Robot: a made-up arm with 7 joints. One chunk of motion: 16 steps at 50 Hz.
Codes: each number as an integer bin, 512 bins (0 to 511) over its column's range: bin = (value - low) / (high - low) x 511, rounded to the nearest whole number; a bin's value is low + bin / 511 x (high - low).
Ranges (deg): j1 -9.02..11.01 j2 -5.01..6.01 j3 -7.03..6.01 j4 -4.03..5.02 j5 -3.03..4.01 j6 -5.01..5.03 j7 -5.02..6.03
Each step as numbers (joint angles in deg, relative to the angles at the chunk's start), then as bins.
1 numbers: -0.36 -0.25 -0.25 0.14 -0.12 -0.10 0.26
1 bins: 221 221 266 235 211 250 244
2 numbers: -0.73 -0.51 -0.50 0.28 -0.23 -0.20 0.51
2 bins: 211 209 256 243 203 245 256
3 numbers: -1.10 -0.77 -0.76 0.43 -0.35 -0.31 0.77
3 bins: 202 197 246 252 195 239 268
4 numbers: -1.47 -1.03 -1.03 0.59 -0.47 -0.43 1.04
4 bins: 193 185 235 261 186 233 280
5 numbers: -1.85 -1.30 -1.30 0.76 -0.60 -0.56 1.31
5 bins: 183 172 225 270 176 226 293
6 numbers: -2.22 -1.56 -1.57 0.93 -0.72 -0.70 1.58
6 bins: 173 160 214 280 168 219 305
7 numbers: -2.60 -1.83 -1.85 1.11 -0.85 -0.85 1.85
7 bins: 164 147 203 290 158 212 318
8 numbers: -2.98 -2.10 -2.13 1.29 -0.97 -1.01 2.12
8 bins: 154 135 192 300 150 204 330
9 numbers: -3.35 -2.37 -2.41 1.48 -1.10 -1.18 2.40
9 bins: 145 122 181 311 140 195 343
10 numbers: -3.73 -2.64 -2.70 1.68 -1.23 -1.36 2.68
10 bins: 135 110 170 322 131 186 356
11 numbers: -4.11 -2.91 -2.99 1.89 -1.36 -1.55 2.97
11 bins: 125 97 158 334 121 176 369
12 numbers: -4.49 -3.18 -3.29 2.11 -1.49 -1.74 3.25
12 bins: 116 85 147 347 112 166 382
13 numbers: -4.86 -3.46 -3.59 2.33 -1.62 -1.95 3.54
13 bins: 106 72 135 359 102 156 396
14 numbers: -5.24 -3.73 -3.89 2.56 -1.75 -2.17 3.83
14 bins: 96 59 123 372 93 145 409
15 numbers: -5.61 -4.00 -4.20 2.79 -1.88 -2.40 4.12
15 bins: 87 47 111 385 83 133 423
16 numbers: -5.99 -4.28 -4.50 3.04 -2.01 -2.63 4.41
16 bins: 77 34 99 399 74 121 436
